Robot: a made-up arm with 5 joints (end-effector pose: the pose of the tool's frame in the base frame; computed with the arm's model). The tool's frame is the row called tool.
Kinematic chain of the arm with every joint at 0, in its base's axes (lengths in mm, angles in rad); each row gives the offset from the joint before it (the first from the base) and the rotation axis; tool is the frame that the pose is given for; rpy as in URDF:
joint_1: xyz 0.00 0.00 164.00 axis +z
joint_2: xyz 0.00 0.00 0.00 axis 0 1 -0.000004
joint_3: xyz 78.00 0.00 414.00 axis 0 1 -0.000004
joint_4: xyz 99.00 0.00 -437.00 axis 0 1 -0.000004
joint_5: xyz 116.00 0.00 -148.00 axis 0 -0.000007 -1
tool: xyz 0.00 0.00 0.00 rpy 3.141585 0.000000 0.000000
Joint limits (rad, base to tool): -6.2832..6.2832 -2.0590..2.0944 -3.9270..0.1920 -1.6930..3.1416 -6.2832..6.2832
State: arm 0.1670 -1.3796 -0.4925 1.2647 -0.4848
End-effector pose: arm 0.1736 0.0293 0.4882 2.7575 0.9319 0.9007
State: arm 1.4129 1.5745 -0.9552 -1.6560 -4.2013
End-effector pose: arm 0.0672 0.4218 -0.3043 -1.9950 0.6934 0.2116
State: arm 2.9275 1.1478 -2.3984 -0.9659 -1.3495
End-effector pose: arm -0.8832 0.1920 0.4009 0.5484 -0.8598 -1.4410
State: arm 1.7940 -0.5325 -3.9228 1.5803 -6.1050
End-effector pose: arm 0.1469 -0.6472 0.7490 -0.1951 -0.2041 -1.1621
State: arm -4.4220 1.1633 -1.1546 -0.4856 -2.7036
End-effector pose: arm -0.1939 0.6488 -0.2596 -1.8796 2.1797 0.6385
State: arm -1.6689 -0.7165 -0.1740 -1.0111 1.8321
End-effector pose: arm -0.0285 -0.2898 0.4873 0.3132 1.7239 -2.4461
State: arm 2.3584 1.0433 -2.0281 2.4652 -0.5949
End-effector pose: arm -0.4811 0.4790 0.0169 0.1664 1.7619 -1.0278
